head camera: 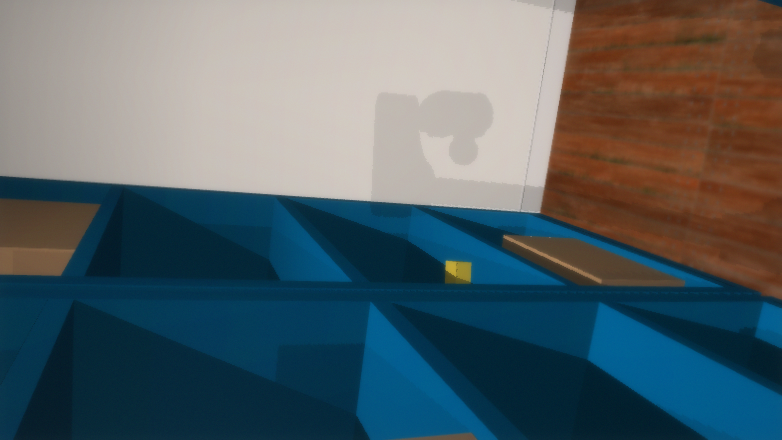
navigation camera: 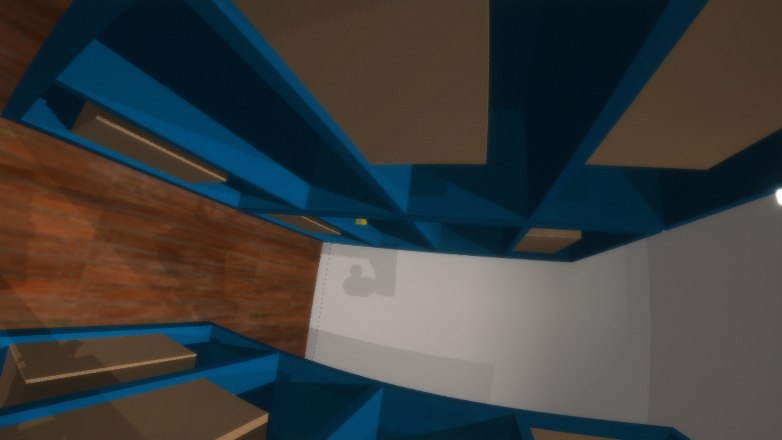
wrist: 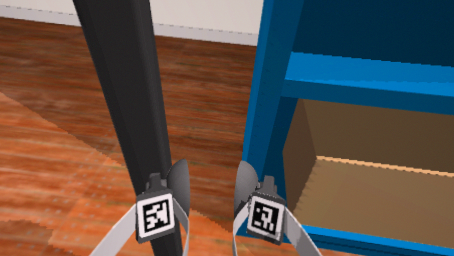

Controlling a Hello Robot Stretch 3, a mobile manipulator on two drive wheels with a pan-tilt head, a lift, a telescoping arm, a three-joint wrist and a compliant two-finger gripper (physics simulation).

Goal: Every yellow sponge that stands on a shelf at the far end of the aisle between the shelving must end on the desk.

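Places are measured from the robot's base along level axes (x ahead, y left, z up), in metres.
Pixels of known places: gripper, fingertip midpoint: point(wrist: 212, 179).
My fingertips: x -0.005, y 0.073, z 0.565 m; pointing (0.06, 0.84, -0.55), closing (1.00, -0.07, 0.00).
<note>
Behind a point stands the place of what it marks.
A small yellow sponge point(head camera: 458, 271) {x 1.439, y 0.099, z 0.571 m} point(navigation camera: 360, 221) {x 1.439, y 0.092, z 0.566 m} stands on a shelf of the blue shelving point(head camera: 382, 291) point(navigation camera: 349, 150) near the far end of the aisle. In the head camera view it is right of the middle, in the compartment beside one with a cardboard box; in the navigation view it is tiny, near the middle. My gripper point(wrist: 212, 179) {x -0.006, y 0.073, z 0.565 m} is open in the wrist view, with its fingertips apart and the floor showing between them. The sponge does not show in the wrist view. The desk does not show in these views.
Cardboard boxes point(head camera: 590, 259) point(navigation camera: 147, 150) {x 0.397, y 0.251, z 0.280 m} point(wrist: 385, 205) {x 0.426, y 0.245, z 0.221 m} stand in several compartments. A second shelving row point(navigation camera: 328, 373) {x 0.808, y -0.494, z 0.775 m} runs along the other side of the aisle's wooden floor point(navigation camera: 180, 262) {x 0.690, y -0.168, z 0.001 m}. A pale wall point(head camera: 218, 98) {x 1.849, y -0.361, z 1.174 m} point(navigation camera: 492, 306) {x 1.837, y -0.422, z 1.388 m} closes the far end. A dark post point(wrist: 125, 75) stands left of the gripper.
</note>
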